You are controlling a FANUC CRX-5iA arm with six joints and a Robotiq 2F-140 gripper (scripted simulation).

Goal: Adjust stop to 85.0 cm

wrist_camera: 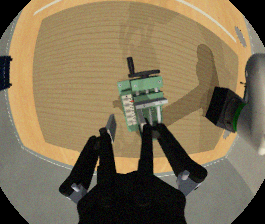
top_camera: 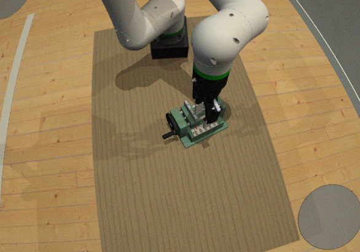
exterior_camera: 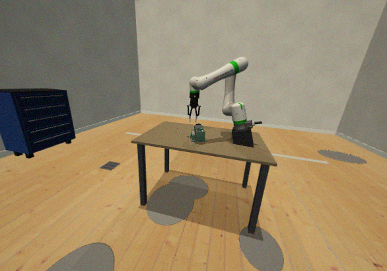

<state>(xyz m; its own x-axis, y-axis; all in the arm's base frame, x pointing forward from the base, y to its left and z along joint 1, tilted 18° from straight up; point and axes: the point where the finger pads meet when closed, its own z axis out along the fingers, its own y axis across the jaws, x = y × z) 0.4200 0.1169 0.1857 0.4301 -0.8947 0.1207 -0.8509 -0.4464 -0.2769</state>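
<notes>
The stop block is 10 cm below my hand, 5 cm behind it and 3 cm to the right of it.
</notes>
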